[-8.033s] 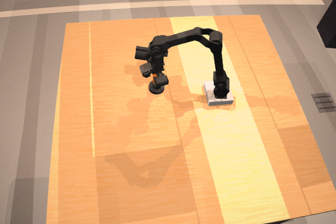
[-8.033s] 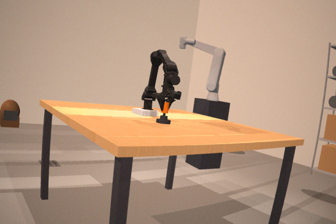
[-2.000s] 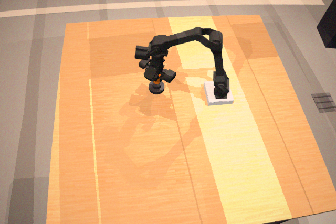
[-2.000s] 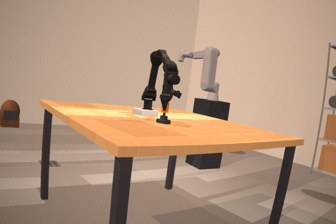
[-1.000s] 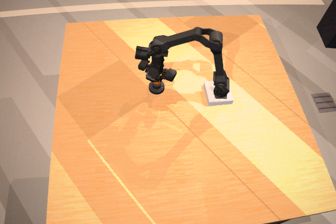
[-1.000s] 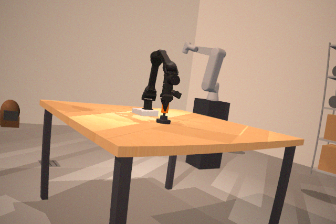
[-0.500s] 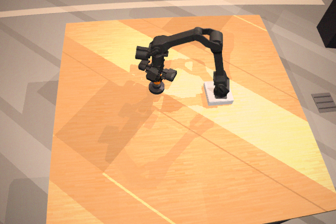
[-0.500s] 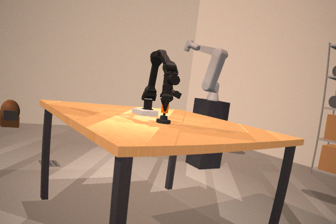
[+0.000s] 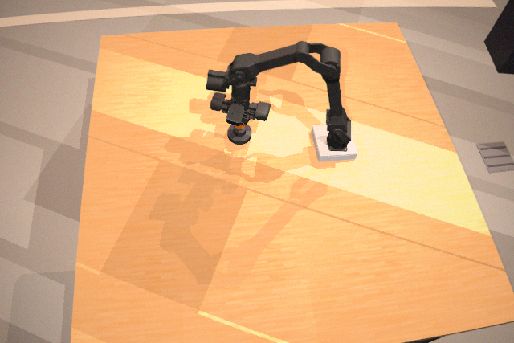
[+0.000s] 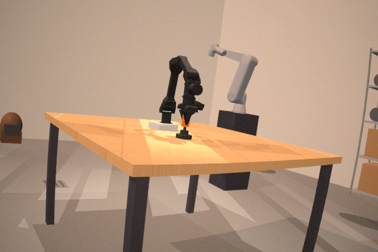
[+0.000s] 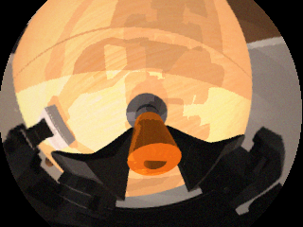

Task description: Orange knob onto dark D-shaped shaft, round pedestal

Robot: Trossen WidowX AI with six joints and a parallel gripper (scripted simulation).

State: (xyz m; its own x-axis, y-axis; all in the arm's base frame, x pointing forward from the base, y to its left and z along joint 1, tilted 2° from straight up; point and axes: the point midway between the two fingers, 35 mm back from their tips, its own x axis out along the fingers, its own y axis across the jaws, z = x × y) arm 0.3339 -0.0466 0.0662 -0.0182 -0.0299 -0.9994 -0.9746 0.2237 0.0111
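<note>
Right now my gripper tip is 20 mm below the orange knob. Round my gripper tip: round pedestal 40 mm below.
</note>
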